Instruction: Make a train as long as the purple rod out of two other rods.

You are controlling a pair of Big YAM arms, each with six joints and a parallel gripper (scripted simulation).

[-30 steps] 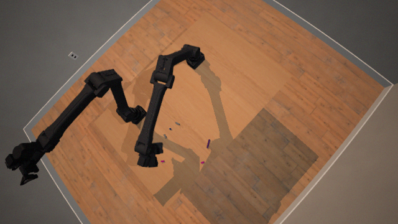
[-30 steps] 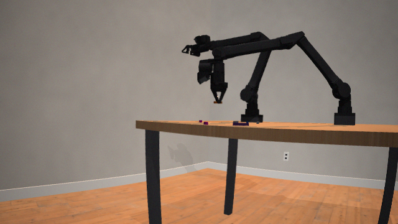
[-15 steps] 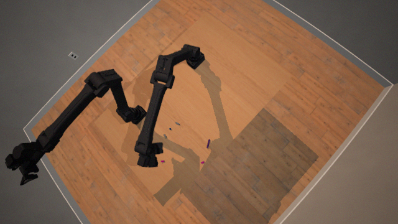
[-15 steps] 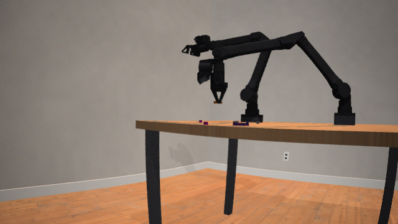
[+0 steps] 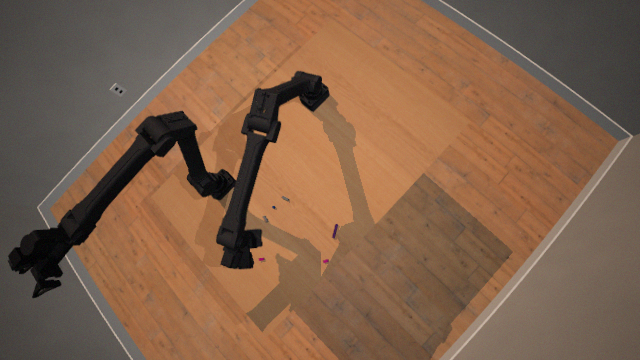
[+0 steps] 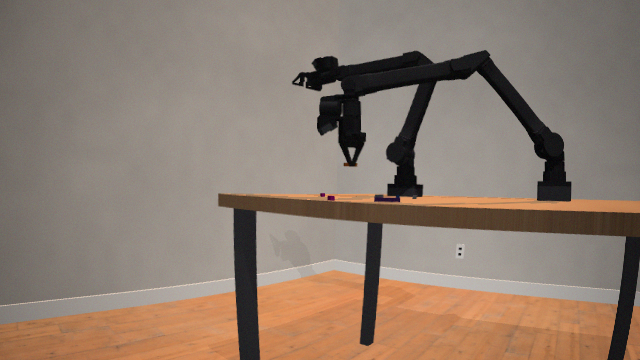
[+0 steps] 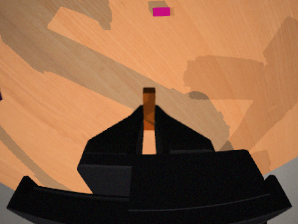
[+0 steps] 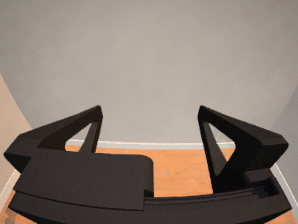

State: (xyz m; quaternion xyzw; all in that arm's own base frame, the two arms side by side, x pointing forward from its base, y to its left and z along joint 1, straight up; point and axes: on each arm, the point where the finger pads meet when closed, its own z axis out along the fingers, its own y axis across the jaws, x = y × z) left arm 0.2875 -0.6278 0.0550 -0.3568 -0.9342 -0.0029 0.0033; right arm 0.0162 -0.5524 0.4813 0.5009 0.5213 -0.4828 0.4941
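Right now my left hand is 190 mm short of the purple rod, 250 mm to the right of it and 100 mm above it. From my left hand the other things lie so: blue rod (70 mm behind, 130 mm to the left, 100 mm below); magenta rod (60 mm ahead, 60 mm to the right, 100 mm below); orange rod (right at my left hand).
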